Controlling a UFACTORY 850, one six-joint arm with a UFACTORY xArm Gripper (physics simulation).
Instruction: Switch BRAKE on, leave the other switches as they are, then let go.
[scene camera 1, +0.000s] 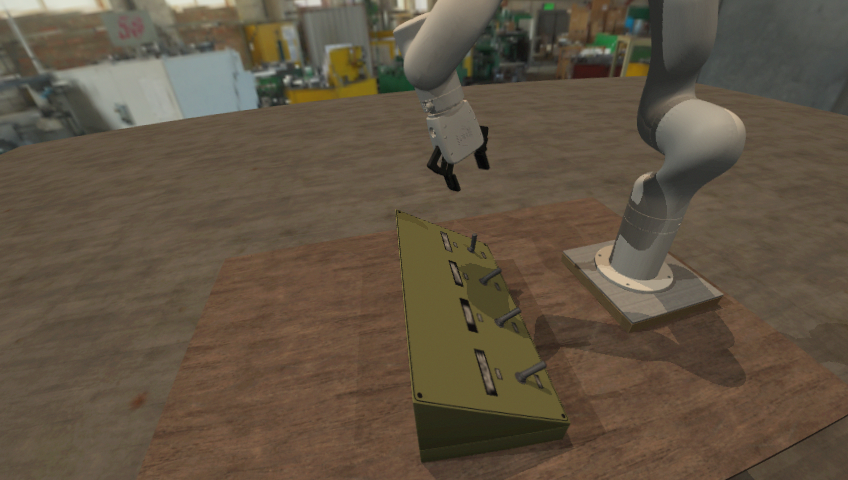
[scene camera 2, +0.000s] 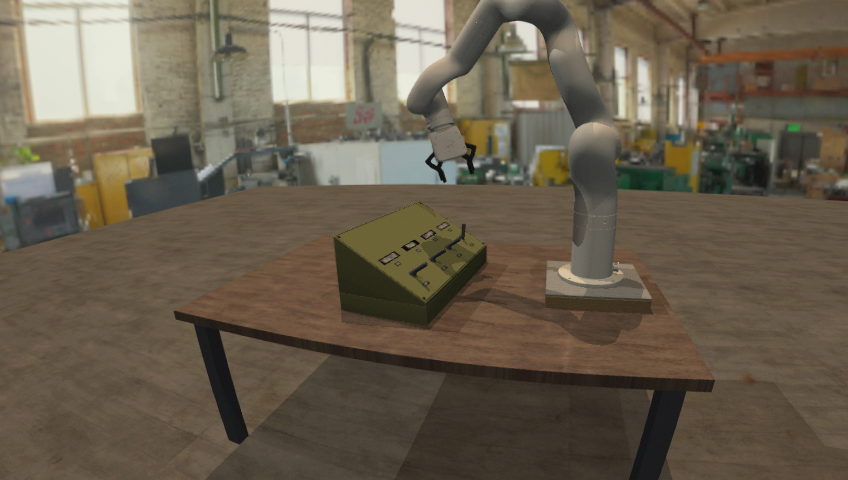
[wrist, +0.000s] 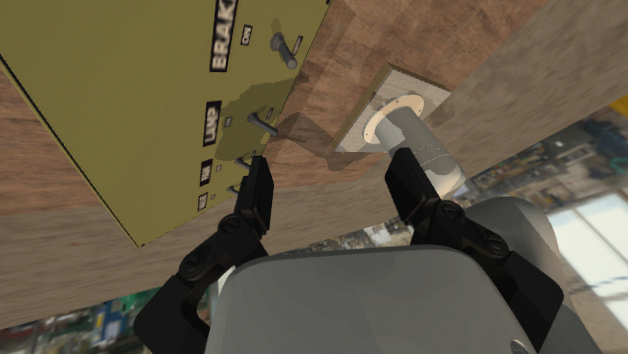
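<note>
The olive switch panel (scene camera 1: 431, 321) (scene camera 2: 371, 234) (wrist: 115, 110) carries a row of toggle switches. The BRAKE switch (scene camera 1: 473, 243) (scene camera 2: 463, 231) (wrist: 285, 51) is at the far end in the scene views. Its lever stands steeper than the others and leans toward the ON side. The LAMP switch (scene camera 1: 490, 276) (scene camera 2: 455, 243) (wrist: 264, 124), the third switch (scene camera 1: 508, 317) (scene camera 2: 438, 255) and the end switch (scene camera 1: 531, 371) (scene camera 2: 418, 269) lean the other way, toward the arm's base. My gripper (scene camera 1: 471, 179) (scene camera 2: 457, 176) (wrist: 330, 166) is open and empty, high above the panel's far end, apart from every lever.
The panel stands on a brown wooden table (scene camera 1: 279, 339) (scene camera 2: 267, 297). The arm's base plate (scene camera 1: 690, 294) (scene camera 2: 633, 288) (wrist: 362, 107) is on the table, to the right of the panel in the scene views. The table's front edge shows in scene camera 2.
</note>
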